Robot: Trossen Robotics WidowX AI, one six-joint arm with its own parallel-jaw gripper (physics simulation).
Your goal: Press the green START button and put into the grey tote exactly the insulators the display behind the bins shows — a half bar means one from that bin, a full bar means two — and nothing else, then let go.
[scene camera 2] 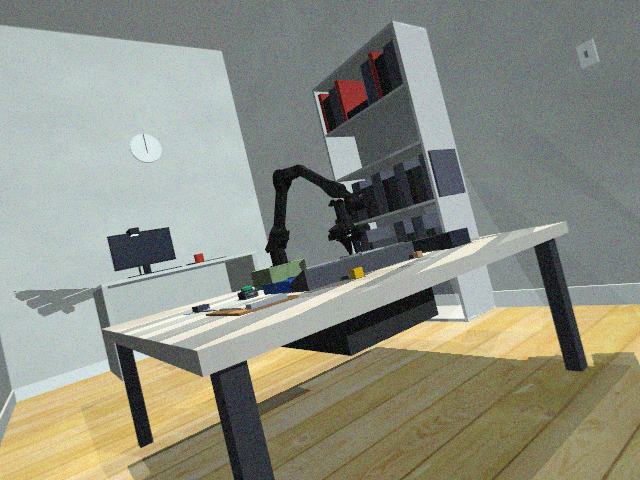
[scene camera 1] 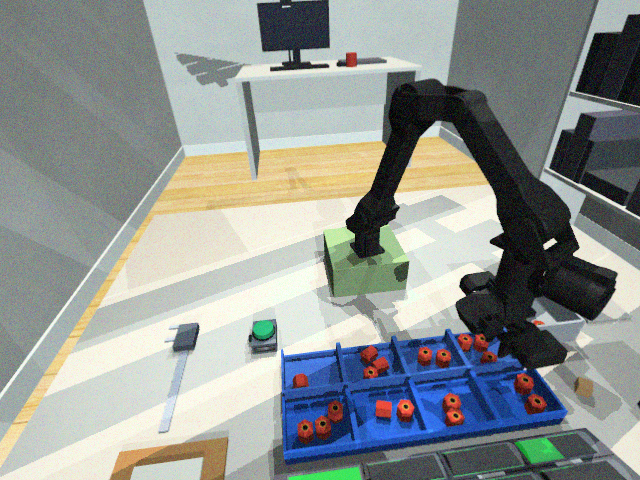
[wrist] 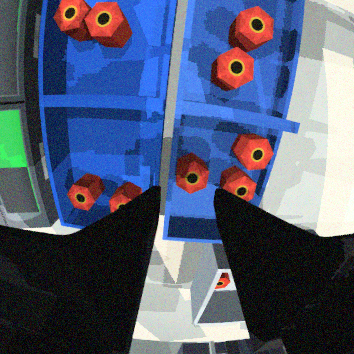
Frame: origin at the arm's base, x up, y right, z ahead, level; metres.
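Where they show: gripper, fingertip midpoint: (scene camera 2: pixel 354 254) (scene camera 1: pixel 494 349) (wrist: pixel 187 194); arm's base, origin of the base link: (scene camera 2: pixel 280 264) (scene camera 1: pixel 367 248).
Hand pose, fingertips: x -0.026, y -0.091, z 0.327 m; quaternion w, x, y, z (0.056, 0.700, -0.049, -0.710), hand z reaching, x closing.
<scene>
Things, the pixels of their top centre, and the offset from my fingertips. "pt": a spot on its surface instead.
- grey tote, middle of its top: (wrist: pixel 263 299) (scene camera 1: pixel 528 297) (scene camera 2: pixel 361 252) dy -0.157, dx -0.004, dz -0.082 m
- green START button, middle of its top: (scene camera 1: pixel 262 326) (scene camera 2: pixel 246 286) dy +0.370, dx -0.017, dz -0.210 m
- caliper, middle of its top: (scene camera 1: pixel 169 364) (scene camera 2: pixel 203 306) dy +0.552, dx -0.038, dz -0.199 m
- wooden frame, surface spot: (scene camera 1: pixel 214 452) pt dy +0.483, dx -0.052, dz -0.018 m
- yellow cube, middle of its top: (scene camera 2: pixel 355 268) dy +0.301, dx -0.030, dz +0.229 m
The blue bins (scene camera 1: pixel 361 448) (scene camera 2: pixel 279 285) (wrist: pixel 95 101) hold red hexagonal insulators. My gripper (scene camera 1: pixel 509 343) (scene camera 2: pixel 353 250) (wrist: pixel 187 194) is partly open and empty above the back right bin. Three insulators lie in that bin; one insulator (wrist: pixel 192 172) shows between the fingertips in the wrist view, others beside the right finger. The grey tote (scene camera 1: pixel 568 330) (wrist: pixel 220 309) stands behind the right end of the bins, partly hidden by the arm; an insulator (scene camera 1: pixel 538 323) (wrist: pixel 221 282) shows inside. The green START button (scene camera 1: pixel 263 329) (scene camera 2: pixel 247 290) is left of the bins. The display shows green bars (scene camera 1: pixel 538 450) (wrist: pixel 11 137).
A green block (scene camera 1: pixel 367 276) (scene camera 2: pixel 281 271) stands at the arm's base. A caliper (scene camera 1: pixel 186 336) and a wooden frame (scene camera 1: pixel 214 452) lie at the left. A tan cube (scene camera 1: pixel 583 386) (scene camera 2: pixel 418 254) lies right of the bins. A yellow cube (scene camera 2: pixel 356 272) is near the display's rear side.
</scene>
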